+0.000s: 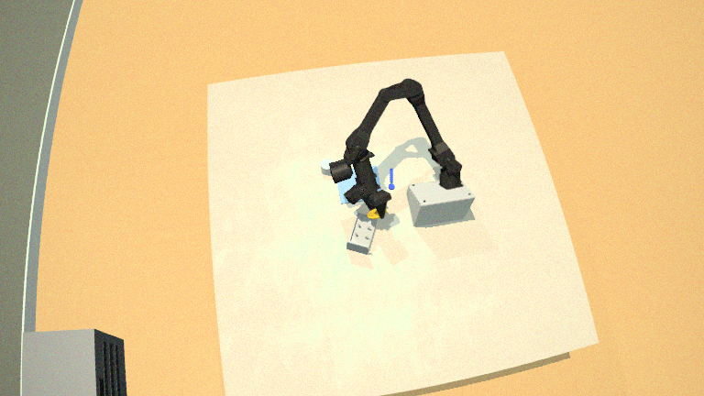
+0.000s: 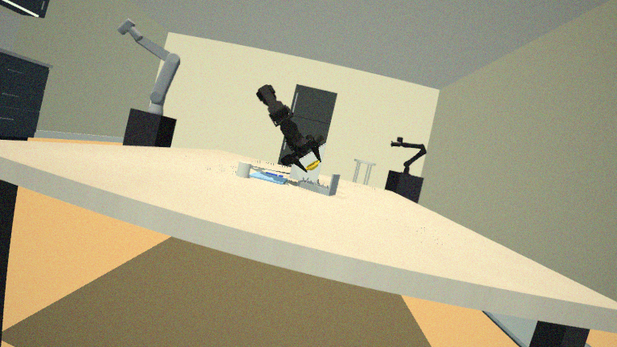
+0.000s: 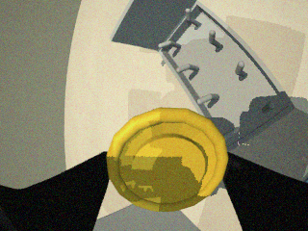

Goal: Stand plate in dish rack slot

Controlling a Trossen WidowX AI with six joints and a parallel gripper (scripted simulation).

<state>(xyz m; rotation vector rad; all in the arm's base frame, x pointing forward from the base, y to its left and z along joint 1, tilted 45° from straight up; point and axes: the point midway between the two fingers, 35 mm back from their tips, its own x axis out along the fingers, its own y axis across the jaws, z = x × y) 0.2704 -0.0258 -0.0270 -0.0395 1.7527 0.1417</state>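
My gripper tip is now 6 cm short of the grey dish rack, 2 cm to the right of it and 6 cm above it. Also, from my gripper tip: white cup 11 cm ahead, 25 cm to the right, 6 cm below; blue spoon 10 cm behind, 14 cm to the right, 8 cm below; yellow plate 1 cm to the right.
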